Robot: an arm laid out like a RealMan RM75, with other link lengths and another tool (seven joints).
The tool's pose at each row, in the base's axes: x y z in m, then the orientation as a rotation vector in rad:
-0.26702, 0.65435, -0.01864, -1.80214, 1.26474, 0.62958
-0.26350, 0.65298, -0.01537, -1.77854, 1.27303, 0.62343
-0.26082, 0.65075, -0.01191, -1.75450, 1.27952, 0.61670
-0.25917, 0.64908, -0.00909, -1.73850, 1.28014, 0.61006
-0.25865, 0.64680, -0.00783, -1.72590, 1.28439, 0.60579
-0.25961, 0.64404, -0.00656, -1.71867, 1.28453, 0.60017
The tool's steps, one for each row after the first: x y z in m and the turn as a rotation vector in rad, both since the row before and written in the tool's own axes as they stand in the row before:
-0.00053, -0.00417, -0.00270, 0.02013, -0.00424, 0.00931
-0.00059, -0.00339, -0.00351, 0.02090, -0.00507, 0.00812
-0.00078, -0.00234, -0.00272, 0.01543, -0.00438, 0.00216
0.00034, -0.00071, -0.00254, 0.01128, -0.00175, 0.00461
0.00005, 0.00067, -0.00311, 0.00842, -0.00084, -0.00013

